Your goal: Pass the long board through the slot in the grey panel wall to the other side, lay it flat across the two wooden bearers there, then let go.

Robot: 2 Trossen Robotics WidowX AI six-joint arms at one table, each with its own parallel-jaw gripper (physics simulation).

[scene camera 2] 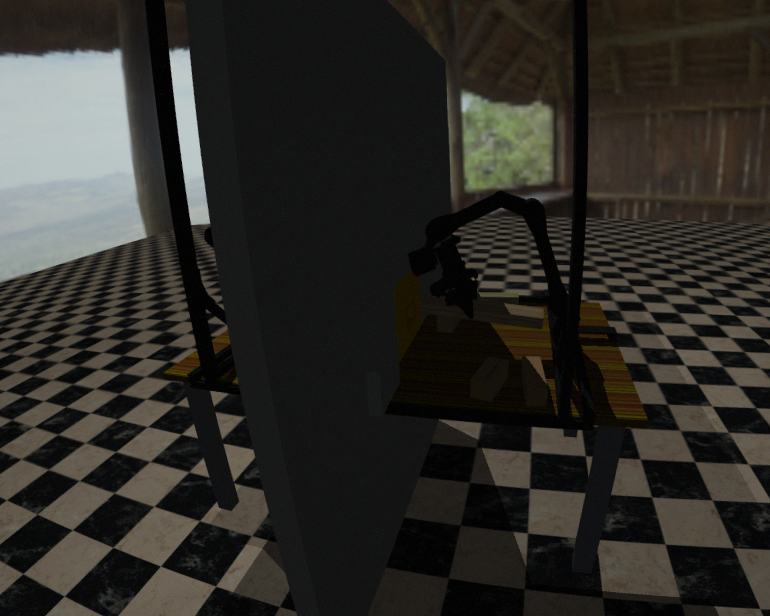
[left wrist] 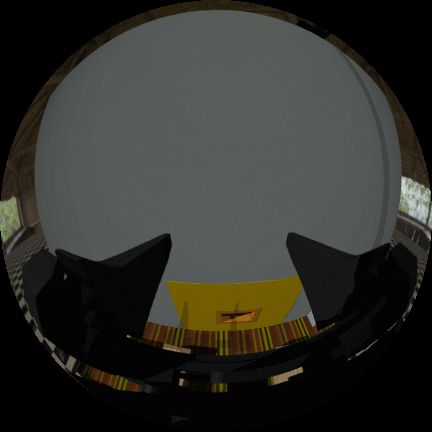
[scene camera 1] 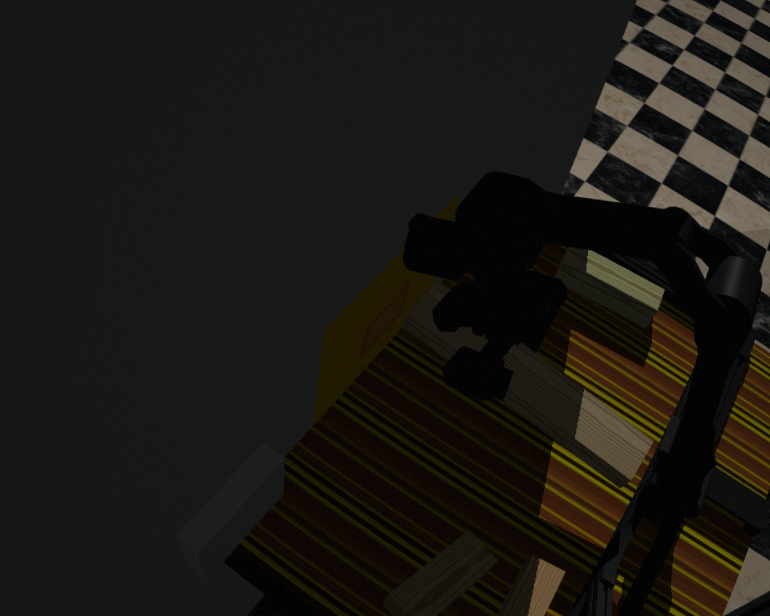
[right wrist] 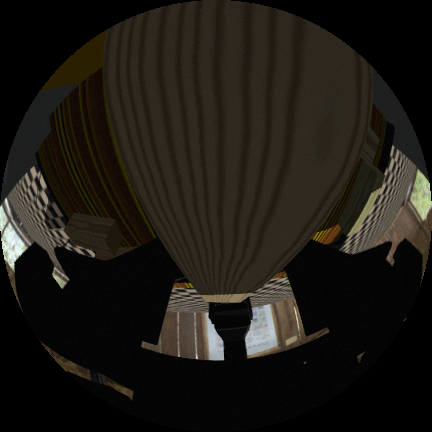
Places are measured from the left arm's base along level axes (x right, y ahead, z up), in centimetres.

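Where they show: left gripper, fingertip midpoint: (left wrist: 230,239); right gripper, fingertip midpoint: (scene camera 2: 473,313) (scene camera 1: 513,379) (right wrist: 230,232); right arm's base, origin of the base link: (scene camera 1: 661,504).
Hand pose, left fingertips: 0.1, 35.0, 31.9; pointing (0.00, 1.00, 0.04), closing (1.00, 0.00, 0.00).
Note:
Things, the pixels of their top centre, and the offset from my left fingertips, as dx, dy, dz. "spot": a spot on its surface instead. Level surfaces: height alone.
- long board, middle of its top: (right wrist: 234,301) (scene camera 1: 538,370) (scene camera 2: 481,299) +1.0, +33.0, -20.7
- slot, surface spot: (scene camera 1: 385,319) spot: +1.9, +12.8, -27.5
- Pale wood, middle of its top: (left wrist: 292,384) +14.5, -13.0, -30.0
- striped table, its level: dz -33.8
- pale green block, middle of its top: (scene camera 1: 614,274) (right wrist: 367,208) (scene camera 2: 493,294) -29.3, +34.4, -29.1
- grey block, surface spot: (scene camera 1: 237,501) spot: +34.2, +15.6, -23.8
The long board (scene camera 1: 552,388) (scene camera 2: 525,312) (right wrist: 235,125) is in shadow, with its far end close to the yellow panel (scene camera 1: 337,359) (left wrist: 200,300). My right gripper (scene camera 1: 489,348) (scene camera 2: 466,309) (right wrist: 230,232) is shut on it across its width. The slot (scene camera 1: 385,319) (left wrist: 238,316) is in that yellow panel, low on the grey wall (scene camera 1: 192,192) (scene camera 2: 333,256) (left wrist: 215,125). The board does not show through it in the left wrist view. My left gripper (left wrist: 230,239) is open and empty, facing the wall. Pale wood (left wrist: 286,376) shows beneath it, largely hidden; which pieces are bearers I cannot tell.
On the striped table (scene camera 1: 359,462), wooden blocks (scene camera 1: 443,574) (scene camera 1: 545,587) lie at the bottom and a pale green block (scene camera 1: 622,282) lies beyond the board. A grey block (scene camera 1: 237,501) (scene camera 2: 374,393) juts from the wall beside the table's edge.

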